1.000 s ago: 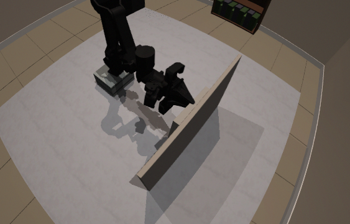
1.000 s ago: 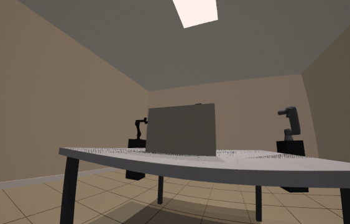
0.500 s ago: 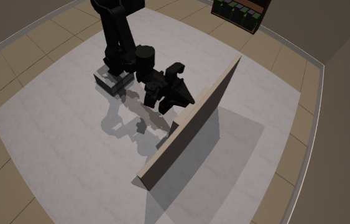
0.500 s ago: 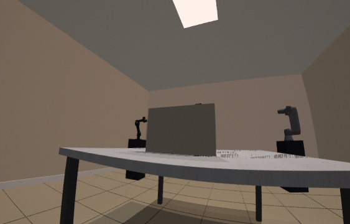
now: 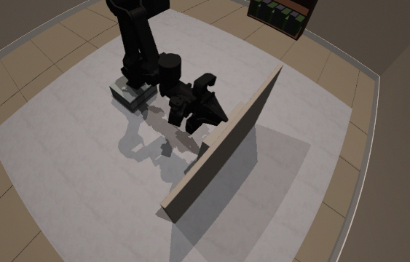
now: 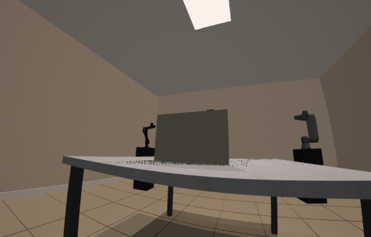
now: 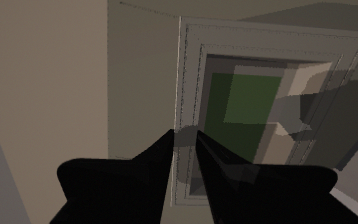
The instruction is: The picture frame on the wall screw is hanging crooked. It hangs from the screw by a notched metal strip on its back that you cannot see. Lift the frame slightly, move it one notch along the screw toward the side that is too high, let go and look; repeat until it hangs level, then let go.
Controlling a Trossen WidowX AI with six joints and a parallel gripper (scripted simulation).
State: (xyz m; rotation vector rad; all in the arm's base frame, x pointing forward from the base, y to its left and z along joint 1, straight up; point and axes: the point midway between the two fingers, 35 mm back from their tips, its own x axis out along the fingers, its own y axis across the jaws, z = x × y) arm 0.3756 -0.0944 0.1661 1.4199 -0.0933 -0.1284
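The picture frame lies 5 cm below my gripper tip, 1 cm to the right of it and 1 cm ahead of it. Also, from my gripper tip: wall panel (7 cm below, 2 cm to the right, 2 cm ahead).
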